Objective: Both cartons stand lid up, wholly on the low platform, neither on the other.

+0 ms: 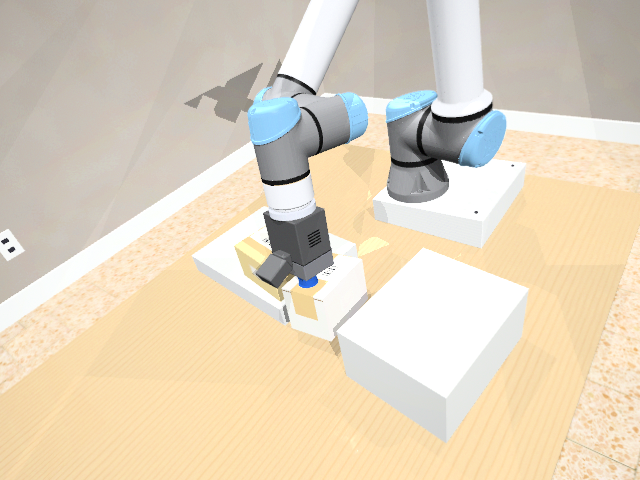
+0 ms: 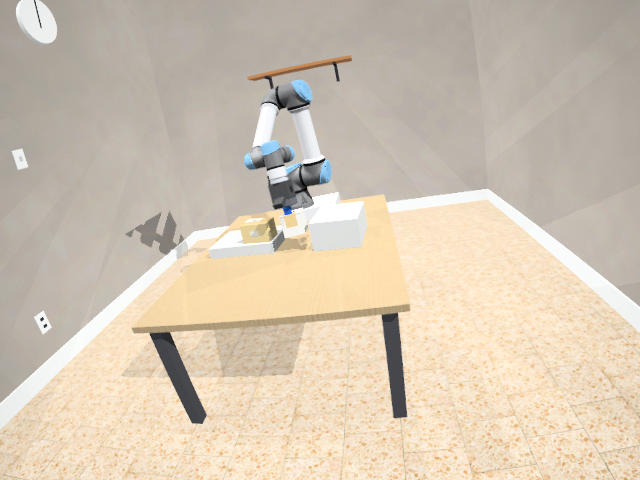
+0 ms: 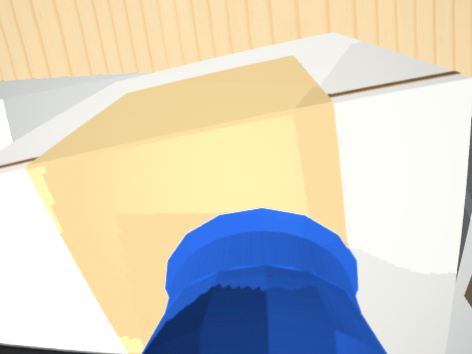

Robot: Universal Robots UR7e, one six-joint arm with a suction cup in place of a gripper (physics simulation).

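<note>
My suction cup sits pressed on the taped top of a white carton and holds it. The carton is lid up at the near right edge of the low white platform, partly overlapping that edge. I cannot tell whether it rests on the platform or hangs just above it. A brown carton stands on the platform, just left of and behind the gripper housing, apart from the white carton.
A tall white block stands close to the right of the white carton. The arm's white base plinth is behind it. All stand on a wooden table.
</note>
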